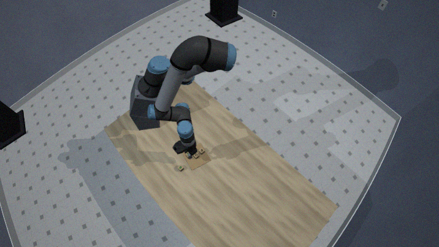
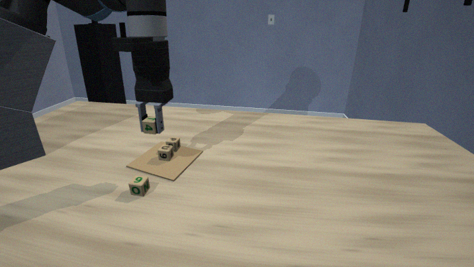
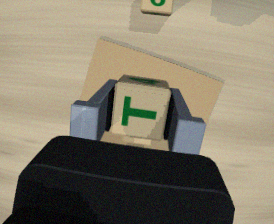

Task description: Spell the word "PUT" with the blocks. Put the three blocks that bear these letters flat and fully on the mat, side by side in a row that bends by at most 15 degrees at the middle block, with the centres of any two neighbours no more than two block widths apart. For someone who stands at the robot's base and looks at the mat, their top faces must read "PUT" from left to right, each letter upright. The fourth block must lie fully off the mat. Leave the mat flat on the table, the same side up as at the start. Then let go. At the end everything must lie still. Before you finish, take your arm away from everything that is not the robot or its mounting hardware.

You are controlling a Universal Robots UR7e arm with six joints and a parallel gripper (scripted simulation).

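Right now the U block is 10 cm below my hand and 5 cm to the left of it. From my hand the other things lie so: tan mat (12 cm below, 5 cm to the left); O block (11 cm below, 8 cm to the right, 1 cm ahead); T block (right at my hand).
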